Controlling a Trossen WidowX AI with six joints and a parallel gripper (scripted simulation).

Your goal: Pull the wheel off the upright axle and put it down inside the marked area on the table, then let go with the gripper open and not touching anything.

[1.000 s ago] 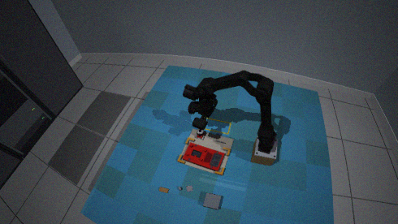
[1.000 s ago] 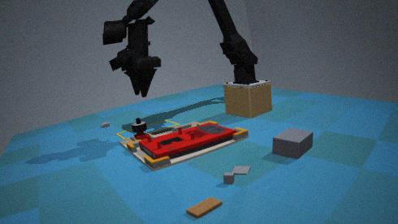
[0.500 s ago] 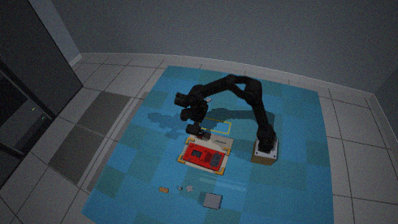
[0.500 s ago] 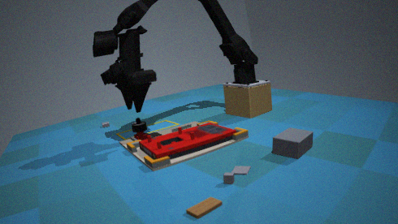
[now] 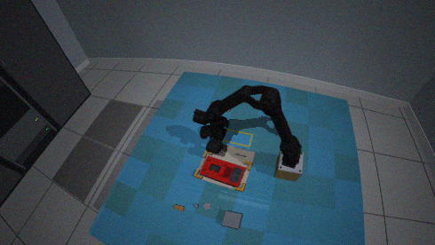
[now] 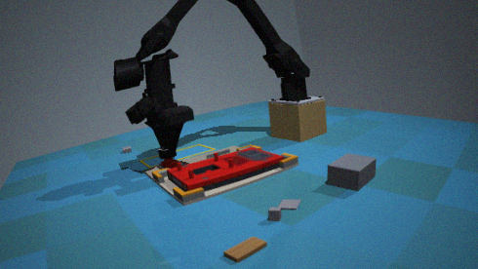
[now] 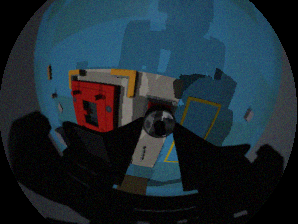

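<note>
The wheel is right at my gripper tip. Also, from my gripper tip: brown block 380 mm to the left, 50 mm ahead, 30 mm below; grey box 330 mm to the left, 200 mm behind, 20 mm below.
</note>
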